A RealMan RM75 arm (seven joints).
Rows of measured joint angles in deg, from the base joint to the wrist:
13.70 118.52 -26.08 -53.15 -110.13 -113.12 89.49
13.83 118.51 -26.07 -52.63 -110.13 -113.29 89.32
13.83 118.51 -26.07 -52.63 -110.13 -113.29 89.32
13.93 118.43 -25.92 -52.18 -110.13 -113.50 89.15
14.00 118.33 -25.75 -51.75 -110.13 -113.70 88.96
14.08 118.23 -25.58 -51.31 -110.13 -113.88 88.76
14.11 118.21 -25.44 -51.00 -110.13 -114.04 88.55
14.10 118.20 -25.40 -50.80 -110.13 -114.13 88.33
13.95 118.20 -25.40 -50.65 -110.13 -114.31 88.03
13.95 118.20 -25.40 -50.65 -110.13 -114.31 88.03
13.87 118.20 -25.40 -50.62 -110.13 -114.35 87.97
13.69 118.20 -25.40 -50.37 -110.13 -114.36 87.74
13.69 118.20 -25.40 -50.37 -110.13 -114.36 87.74
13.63 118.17 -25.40 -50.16 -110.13 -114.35 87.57
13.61 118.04 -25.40 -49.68 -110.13 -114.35 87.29
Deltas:
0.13 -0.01 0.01 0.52 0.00 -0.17 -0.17
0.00 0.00 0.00 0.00 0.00 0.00 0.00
0.10 -0.08 0.15 0.45 0.00 -0.21 -0.17
0.07 -0.10 0.17 0.43 0.00 -0.20 -0.19
0.08 -0.10 0.17 0.44 0.00 -0.18 -0.20
0.03 -0.02 0.14 0.31 0.00 -0.16 -0.21
-0.01 -0.01 0.04 0.20 0.00 -0.09 -0.22
-0.15 0.00 0.00 0.15 0.00 -0.18 -0.30
0.00 0.00 0.00 0.00 0.00 0.00 0.00
-0.08 0.00 0.00 0.03 0.00 -0.04 -0.06
-0.18 0.00 0.00 0.25 0.00 -0.01 -0.23
0.00 0.00 0.00 0.00 0.00 0.00 0.00
-0.06 -0.03 0.00 0.21 0.00 0.01 -0.17
-0.02 -0.13 0.00 0.48 0.00 0.00 -0.28

